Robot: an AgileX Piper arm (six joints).
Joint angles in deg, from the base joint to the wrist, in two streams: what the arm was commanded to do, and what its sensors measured. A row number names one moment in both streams.
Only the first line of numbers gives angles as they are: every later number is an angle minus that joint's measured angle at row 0.
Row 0, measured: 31.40, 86.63, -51.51, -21.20, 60.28, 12.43
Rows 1 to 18, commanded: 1.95, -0.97, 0.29, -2.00, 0.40, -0.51; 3.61, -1.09, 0.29, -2.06, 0.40, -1.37; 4.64, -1.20, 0.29, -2.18, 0.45, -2.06; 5.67, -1.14, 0.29, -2.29, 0.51, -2.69; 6.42, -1.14, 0.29, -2.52, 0.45, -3.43; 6.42, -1.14, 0.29, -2.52, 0.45, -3.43; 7.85, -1.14, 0.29, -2.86, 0.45, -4.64; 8.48, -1.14, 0.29, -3.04, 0.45, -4.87; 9.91, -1.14, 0.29, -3.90, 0.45, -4.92; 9.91, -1.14, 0.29, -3.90, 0.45, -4.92; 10.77, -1.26, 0.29, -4.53, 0.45, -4.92; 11.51, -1.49, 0.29, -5.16, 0.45, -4.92; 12.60, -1.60, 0.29, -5.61, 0.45, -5.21; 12.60, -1.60, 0.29, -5.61, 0.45, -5.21; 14.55, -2.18, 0.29, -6.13, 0.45, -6.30; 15.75, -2.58, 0.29, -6.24, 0.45, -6.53; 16.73, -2.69, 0.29, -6.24, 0.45, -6.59; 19.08, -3.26, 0.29, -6.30, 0.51, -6.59
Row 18, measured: 16.50, -2.12, 0.00, -4.41, 0.05, -5.84
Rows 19 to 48, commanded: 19.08, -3.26, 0.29, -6.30, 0.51, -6.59; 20.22, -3.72, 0.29, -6.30, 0.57, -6.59; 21.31, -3.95, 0.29, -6.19, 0.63, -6.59; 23.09, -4.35, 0.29, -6.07, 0.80, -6.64; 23.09, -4.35, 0.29, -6.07, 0.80, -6.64; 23.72, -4.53, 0.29, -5.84, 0.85, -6.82; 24.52, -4.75, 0.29, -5.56, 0.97, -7.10; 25.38, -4.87, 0.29, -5.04, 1.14, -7.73; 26.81, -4.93, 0.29, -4.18, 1.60, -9.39; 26.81, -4.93, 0.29, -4.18, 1.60, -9.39; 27.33, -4.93, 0.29, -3.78, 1.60, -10.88; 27.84, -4.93, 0.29, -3.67, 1.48, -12.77; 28.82, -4.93, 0.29, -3.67, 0.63, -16.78; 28.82, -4.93, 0.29, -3.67, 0.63, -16.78; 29.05, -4.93, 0.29, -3.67, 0.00, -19.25; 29.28, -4.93, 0.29, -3.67, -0.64, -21.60; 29.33, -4.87, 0.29, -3.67, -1.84, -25.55; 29.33, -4.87, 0.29, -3.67, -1.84, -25.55; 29.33, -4.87, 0.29, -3.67, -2.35, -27.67; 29.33, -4.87, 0.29, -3.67, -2.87, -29.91; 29.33, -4.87, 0.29, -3.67, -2.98, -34.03; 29.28, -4.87, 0.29, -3.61, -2.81, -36.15; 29.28, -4.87, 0.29, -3.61, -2.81, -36.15; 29.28, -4.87, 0.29, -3.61, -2.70, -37.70; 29.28, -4.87, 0.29, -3.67, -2.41, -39.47; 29.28, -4.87, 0.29, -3.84, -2.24, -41.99; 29.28, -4.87, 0.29, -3.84, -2.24, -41.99; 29.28, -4.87, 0.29, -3.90, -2.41, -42.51; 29.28, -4.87, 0.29, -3.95, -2.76, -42.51; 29.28, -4.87, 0.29, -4.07, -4.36, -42.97
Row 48, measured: 29.22, -4.35, 0.00, -2.52, -2.64, -41.14
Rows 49 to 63, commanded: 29.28, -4.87, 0.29, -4.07, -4.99, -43.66; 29.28, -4.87, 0.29, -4.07, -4.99, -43.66; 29.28, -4.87, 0.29, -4.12, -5.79, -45.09; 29.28, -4.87, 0.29, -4.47, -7.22, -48.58; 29.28, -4.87, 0.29, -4.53, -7.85, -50.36; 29.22, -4.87, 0.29, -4.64, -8.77, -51.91; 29.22, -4.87, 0.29, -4.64, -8.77, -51.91; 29.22, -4.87, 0.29, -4.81, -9.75, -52.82; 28.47, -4.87, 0.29, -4.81, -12.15, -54.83; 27.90, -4.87, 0.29, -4.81, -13.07, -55.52; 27.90, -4.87, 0.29, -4.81, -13.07, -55.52; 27.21, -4.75, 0.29, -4.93, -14.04, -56.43; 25.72, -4.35, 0.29, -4.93, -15.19, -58.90; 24.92, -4.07, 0.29, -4.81, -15.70, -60.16; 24.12, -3.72, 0.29, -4.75, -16.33, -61.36
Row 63, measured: 26.24, -4.12, 0.17, -3.27, -14.04, -57.64
